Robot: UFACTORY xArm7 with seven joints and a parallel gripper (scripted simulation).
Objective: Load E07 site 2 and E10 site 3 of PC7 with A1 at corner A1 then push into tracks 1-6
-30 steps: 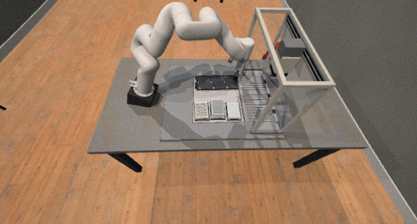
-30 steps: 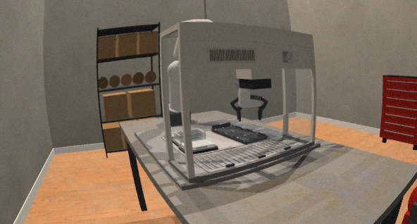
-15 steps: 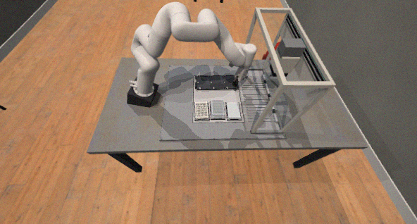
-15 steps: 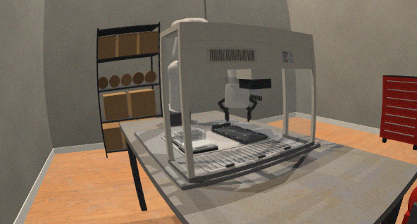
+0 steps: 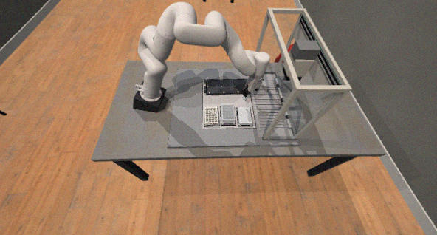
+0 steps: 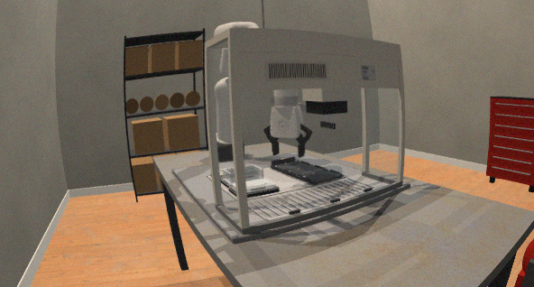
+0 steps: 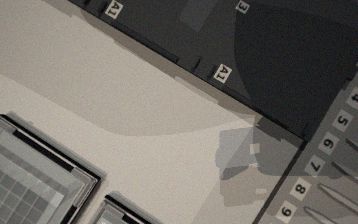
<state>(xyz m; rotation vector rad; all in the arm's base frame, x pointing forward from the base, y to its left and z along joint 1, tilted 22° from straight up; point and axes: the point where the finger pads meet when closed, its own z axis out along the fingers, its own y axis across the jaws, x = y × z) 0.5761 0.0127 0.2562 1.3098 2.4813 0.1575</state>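
Now: hand 120 mm to the left of the nest, 110 mm above it and 30 mm past it. From my hand the other things lie so: dark plate carrier PC7: 140 mm to the left, 130 mm behind, 100 mm below; deep-well block E07: 140 mm behind, 110 mm to the right, 90 mm below; frame post: 270 mm to the right, 270 mm ahead, 130 mm above.
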